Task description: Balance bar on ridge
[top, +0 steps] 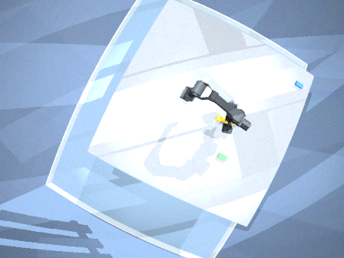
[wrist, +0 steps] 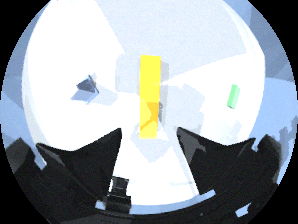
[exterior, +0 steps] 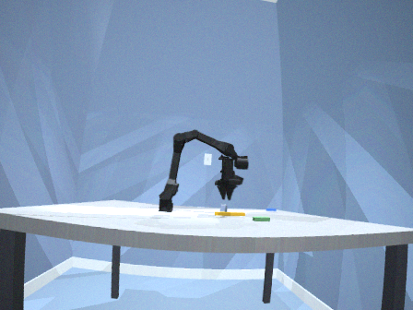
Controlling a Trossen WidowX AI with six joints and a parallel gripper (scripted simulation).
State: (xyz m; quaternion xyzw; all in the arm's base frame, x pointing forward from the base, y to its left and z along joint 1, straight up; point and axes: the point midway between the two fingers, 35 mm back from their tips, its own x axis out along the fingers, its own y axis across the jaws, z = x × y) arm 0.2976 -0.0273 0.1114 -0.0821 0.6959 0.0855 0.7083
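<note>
Now: the bar 7 cm below my gripper tip and 2 cm ahead of it. The rest, counted from my gripper tip: blue block 53 cm to the left, 44 cm ahead, 7 cm below; green block 23 cm to the right, 11 cm ahead, 7 cm below.
</note>
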